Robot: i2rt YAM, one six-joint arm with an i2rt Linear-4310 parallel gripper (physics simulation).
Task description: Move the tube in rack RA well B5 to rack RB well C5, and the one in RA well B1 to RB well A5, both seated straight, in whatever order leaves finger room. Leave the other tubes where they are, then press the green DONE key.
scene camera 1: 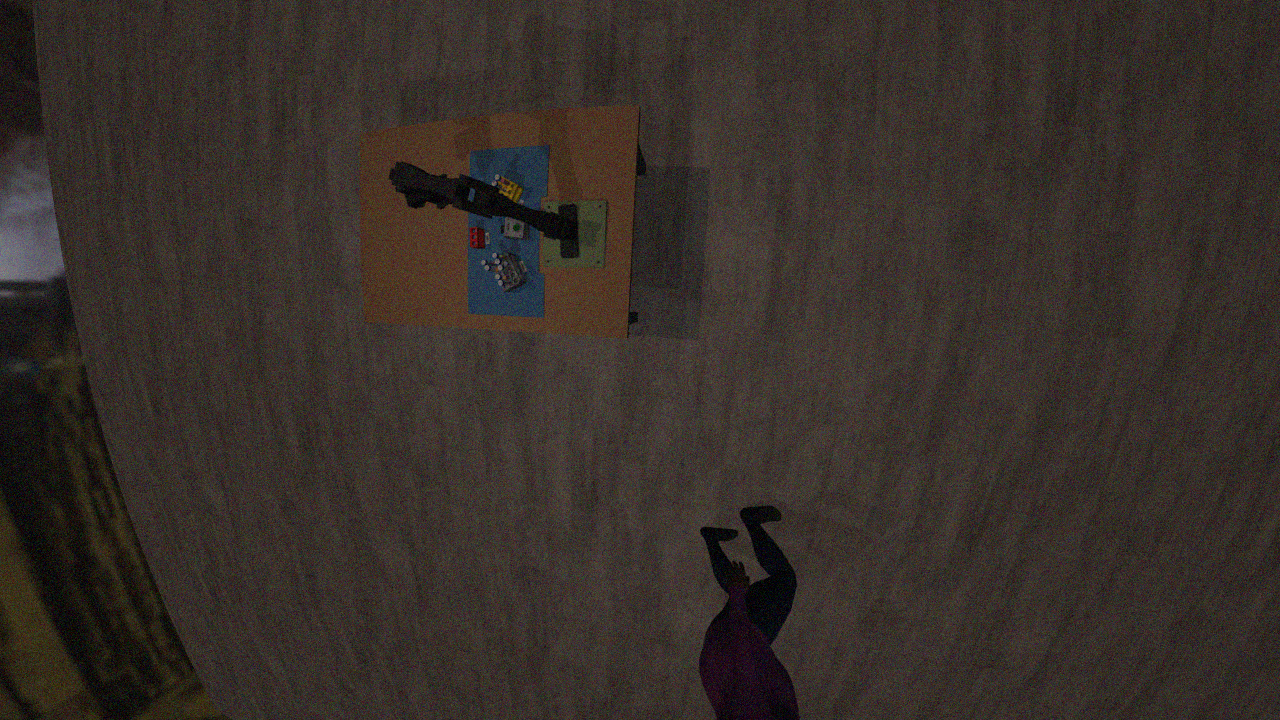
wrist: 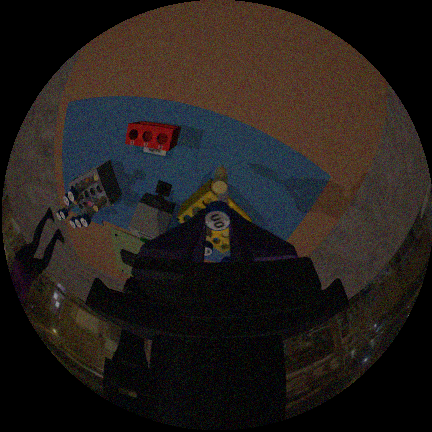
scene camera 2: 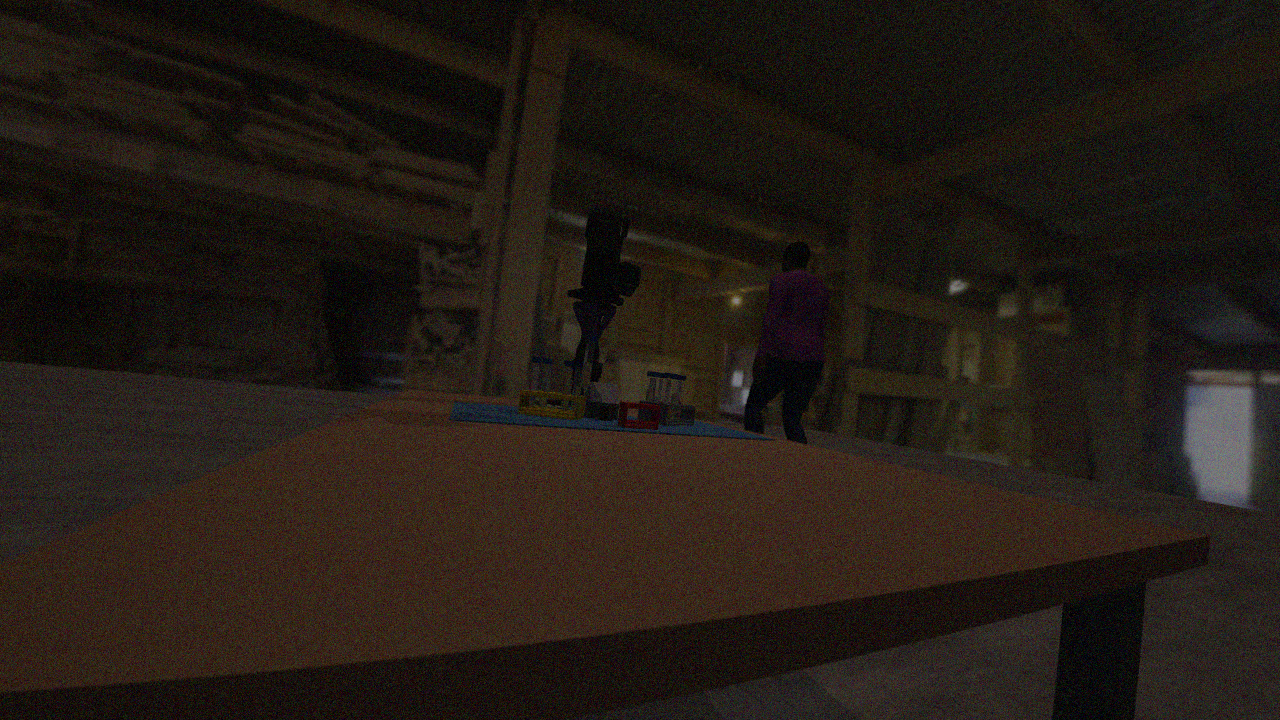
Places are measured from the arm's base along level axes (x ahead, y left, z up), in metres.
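Pixels of known places: gripper, fingertip midpoint: (wrist: 217, 214) (scene camera 2: 590, 342); arm's base, origin of the base link: (scene camera 1: 569, 231).
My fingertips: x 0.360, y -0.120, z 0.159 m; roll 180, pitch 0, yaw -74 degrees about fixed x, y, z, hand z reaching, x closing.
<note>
Ahead of a thing's pixels: the offset from my fingertips to its top centre. "spot": to the spot under its first point. Level surfaces: height alone.
My gripper (scene camera 2: 588, 360) (wrist: 217, 214) is shut on a blue-capped tube. The tube's cap {spot: dz +0.013, dx +0.004, dy +0.001 m} (wrist: 217, 220) faces the wrist camera with a printed label, and its tan lower end shows beyond the fingertips. It hangs about upright, over or close to the yellow rack {dz -0.114, dx -0.107, dy -0.031 m} (scene camera 1: 510, 186) (scene camera 2: 537, 413) (wrist: 196, 199); whether it enters a well is not clear. Other capped tubes stand in the yellow rack, partly hidden by the fingers. The grey rack (scene camera 1: 512, 271) (wrist: 111, 185) holds several blue-capped tubes. Which rack is RA or RB is not readable. The green DONE key {spot: dz -0.095, dx -0.174, dy +0.101 m} (scene camera 1: 516, 227) sits on a pale box.
A red three-well rack {dz -0.114, dx +0.028, dy +0.116 m} (scene camera 1: 477, 238) (scene camera 2: 628, 422) (wrist: 155, 145) stands on the blue mat {dz -0.164 m} (scene camera 1: 492, 300) (wrist: 90, 125). A grey box {dz -0.081, dx -0.149, dy +0.098 m} (wrist: 150, 215) with a black part stands between the grey and yellow racks. The arm crosses above the mat. A person (scene camera 1: 742, 644) (scene camera 2: 794, 322) stands beyond the table.
</note>
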